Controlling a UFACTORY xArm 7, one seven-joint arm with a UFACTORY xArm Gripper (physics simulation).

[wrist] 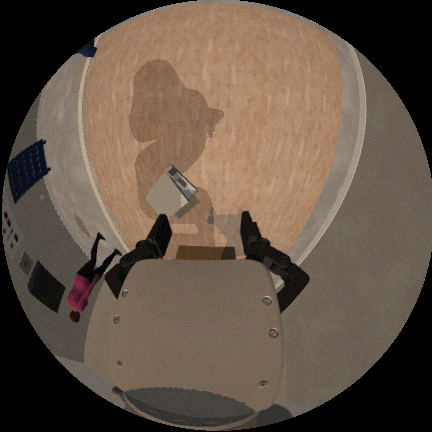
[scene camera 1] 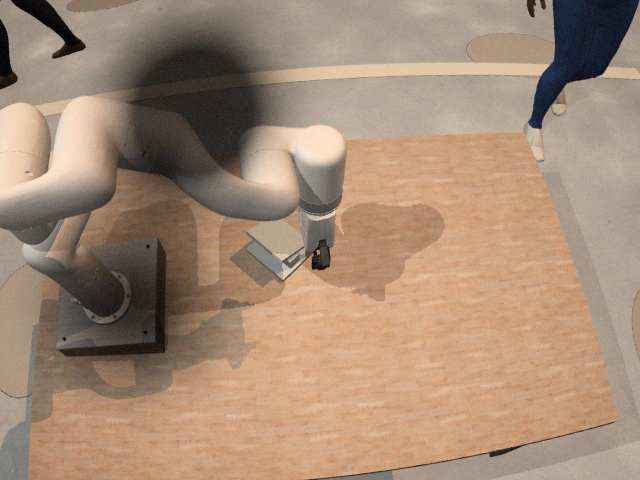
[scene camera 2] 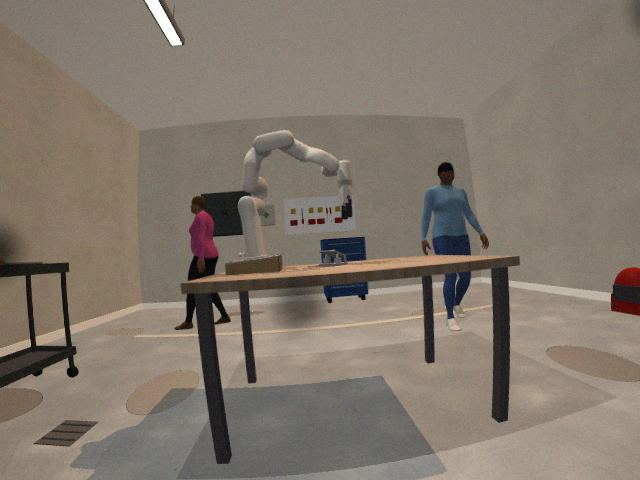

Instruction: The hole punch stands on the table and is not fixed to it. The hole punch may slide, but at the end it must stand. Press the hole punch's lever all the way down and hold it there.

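Where they show: gripper, fingertip midpoint: (wrist: 203,221) (scene camera 1: 316,244) (scene camera 2: 346,218); arm's base at its link origin: (scene camera 1: 108,298) (scene camera 2: 256,258).
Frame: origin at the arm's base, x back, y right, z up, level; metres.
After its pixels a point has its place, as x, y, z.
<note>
The grey hole punch (scene camera 1: 277,238) {-0.384, -0.139, 0.003} (scene camera 2: 332,257) {-0.387, -0.181, -0.021} (wrist: 166,194) {-0.401, -0.138, -0.001} stands upright on the wooden table (scene camera 1: 439,335) {-0.733, 0.079, -0.069} (scene camera 2: 361,274) {-0.458, 0.380, -0.080} (wrist: 275,100) {-0.675, 0.115, -0.069}. Its wide, flat lever is raised and slopes above the base, with a gap between them. The punch mechanism shows at one edge. My gripper (scene camera 1: 321,256) {-0.466, -0.025, 0.170} (scene camera 2: 346,208) {-0.466, -0.025, 0.170} (wrist: 203,221) {-0.466, -0.025, 0.170} is open and empty. It points down and hangs well above the table, apart from the hole punch. In the wrist view the hole punch lies ahead of the fingertips, towards the left finger. In scene camera 1 the wrist covers the punch's right corner.
The arm's base block (scene camera 1: 155,333) {-0.124, 0.083, 0.006} (scene camera 2: 253,265) {-0.009, 0.110, -0.032} (wrist: 205,252) {-0.117, -0.024, -0.034} stands on the table, left of the hole punch in scene camera 1. A person in blue (scene camera 1: 584,41) (scene camera 2: 447,211) and one in pink (scene camera 2: 202,237) (wrist: 80,292) are beyond the table. A blue cabinet (scene camera 2: 345,290) (wrist: 29,170) stands behind it.
</note>
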